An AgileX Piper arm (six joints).
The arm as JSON. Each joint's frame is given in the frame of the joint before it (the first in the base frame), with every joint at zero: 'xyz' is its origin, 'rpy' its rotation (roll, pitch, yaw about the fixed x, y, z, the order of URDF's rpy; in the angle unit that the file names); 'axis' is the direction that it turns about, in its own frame. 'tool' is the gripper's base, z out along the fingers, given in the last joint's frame.
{
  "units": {
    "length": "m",
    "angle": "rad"
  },
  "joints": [
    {
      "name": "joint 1",
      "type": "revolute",
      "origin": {
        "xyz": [
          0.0,
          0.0,
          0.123
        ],
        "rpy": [
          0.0,
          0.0,
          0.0
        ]
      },
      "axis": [
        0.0,
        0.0,
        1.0
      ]
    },
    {
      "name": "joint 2",
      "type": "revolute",
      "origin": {
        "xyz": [
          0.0,
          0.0,
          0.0
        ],
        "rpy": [
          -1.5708,
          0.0,
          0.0
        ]
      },
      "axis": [
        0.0,
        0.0,
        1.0
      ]
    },
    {
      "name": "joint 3",
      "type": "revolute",
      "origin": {
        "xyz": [
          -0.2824,
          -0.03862,
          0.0
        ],
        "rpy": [
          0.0,
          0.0,
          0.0
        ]
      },
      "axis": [
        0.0,
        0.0,
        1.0
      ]
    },
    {
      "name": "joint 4",
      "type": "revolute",
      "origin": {
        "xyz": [
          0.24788,
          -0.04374,
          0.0
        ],
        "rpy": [
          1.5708,
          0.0,
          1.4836
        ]
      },
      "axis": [
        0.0,
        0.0,
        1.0
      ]
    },
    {
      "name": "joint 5",
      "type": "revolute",
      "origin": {
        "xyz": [
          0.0,
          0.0,
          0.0
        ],
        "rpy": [
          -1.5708,
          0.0,
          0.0
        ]
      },
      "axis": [
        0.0,
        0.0,
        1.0
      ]
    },
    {
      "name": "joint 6",
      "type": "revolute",
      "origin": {
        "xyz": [
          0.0,
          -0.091,
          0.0
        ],
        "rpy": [
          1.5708,
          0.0,
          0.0
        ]
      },
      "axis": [
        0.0,
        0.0,
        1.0
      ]
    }
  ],
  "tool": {
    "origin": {
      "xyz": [
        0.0,
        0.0,
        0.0
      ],
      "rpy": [
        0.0,
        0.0,
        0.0
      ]
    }
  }
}
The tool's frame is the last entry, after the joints.
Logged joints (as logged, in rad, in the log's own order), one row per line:
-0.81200 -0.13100 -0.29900 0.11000 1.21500 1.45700
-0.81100 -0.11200 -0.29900 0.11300 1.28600 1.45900
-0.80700 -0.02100 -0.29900 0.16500 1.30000 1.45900
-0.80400 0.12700 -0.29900 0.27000 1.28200 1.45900
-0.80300 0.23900 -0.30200 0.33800 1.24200 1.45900
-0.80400 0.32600 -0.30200 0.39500 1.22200 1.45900
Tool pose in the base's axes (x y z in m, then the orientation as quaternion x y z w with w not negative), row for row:
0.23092 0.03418 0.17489 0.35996 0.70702 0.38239 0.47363
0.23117 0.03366 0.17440 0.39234 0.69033 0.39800 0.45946
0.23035 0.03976 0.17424 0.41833 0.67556 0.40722 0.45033
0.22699 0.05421 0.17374 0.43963 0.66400 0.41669 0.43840
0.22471 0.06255 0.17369 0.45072 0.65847 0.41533 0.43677
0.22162 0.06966 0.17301 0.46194 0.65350 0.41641 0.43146
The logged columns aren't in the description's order. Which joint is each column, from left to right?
Columns, left to right: joint 5, joint 4, joint 3, joint 1, joint 6, joint 2.
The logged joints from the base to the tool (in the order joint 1, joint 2, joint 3, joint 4, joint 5, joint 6), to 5 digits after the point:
0.11000 1.45700 -0.29900 -0.13100 -0.81200 1.21500
0.11300 1.45900 -0.29900 -0.11200 -0.81100 1.28600
0.16500 1.45900 -0.29900 -0.02100 -0.80700 1.30000
0.27000 1.45900 -0.29900 0.12700 -0.80400 1.28200
0.33800 1.45900 -0.30200 0.23900 -0.80300 1.24200
0.39500 1.45900 -0.30200 0.32600 -0.80400 1.22200

